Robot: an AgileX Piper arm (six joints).
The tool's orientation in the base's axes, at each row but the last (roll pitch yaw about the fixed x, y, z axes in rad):
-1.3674, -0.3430, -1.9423
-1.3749, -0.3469, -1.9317
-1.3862, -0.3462, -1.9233
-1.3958, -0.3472, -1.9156
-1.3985, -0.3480, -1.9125
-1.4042, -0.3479, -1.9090
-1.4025, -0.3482, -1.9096
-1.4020, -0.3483, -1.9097
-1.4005, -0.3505, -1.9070
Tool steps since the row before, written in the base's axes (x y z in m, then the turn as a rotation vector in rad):
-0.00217, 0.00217, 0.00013, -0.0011, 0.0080, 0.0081
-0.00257, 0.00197, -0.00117, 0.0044, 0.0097, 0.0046
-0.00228, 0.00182, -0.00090, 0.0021, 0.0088, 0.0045
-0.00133, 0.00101, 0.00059, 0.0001, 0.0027, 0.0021
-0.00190, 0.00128, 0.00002, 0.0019, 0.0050, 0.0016
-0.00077, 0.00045, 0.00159, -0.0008, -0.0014, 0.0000
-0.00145, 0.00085, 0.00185, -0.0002, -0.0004, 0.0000
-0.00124, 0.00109, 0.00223, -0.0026, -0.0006, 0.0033
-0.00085, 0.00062, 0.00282, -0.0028, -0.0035, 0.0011
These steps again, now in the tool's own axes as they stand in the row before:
-0.00112, -0.00109, -0.00264, -0.0039, -0.0106, -0.0018
-0.00128, 0.00016, -0.00319, -0.0084, -0.0077, 0.0022
-0.00117, 0.00002, -0.00282, -0.0069, -0.0074, 0.0003
-0.00027, -0.00099, -0.00144, -0.0017, -0.0029, -0.0003
-0.00053, -0.00059, -0.00215, -0.0045, -0.0033, 0.0007
0.00038, -0.00168, -0.00061, 0.0015, 0.0005, -0.0004
0.00033, -0.00210, -0.00132, 0.0004, 0.0001, -0.0001
0.00018, -0.00253, -0.00112, 0.0025, -0.0030, -0.0018
0.00068, -0.00288, -0.00053, 0.0043, 0.0002, -0.0015

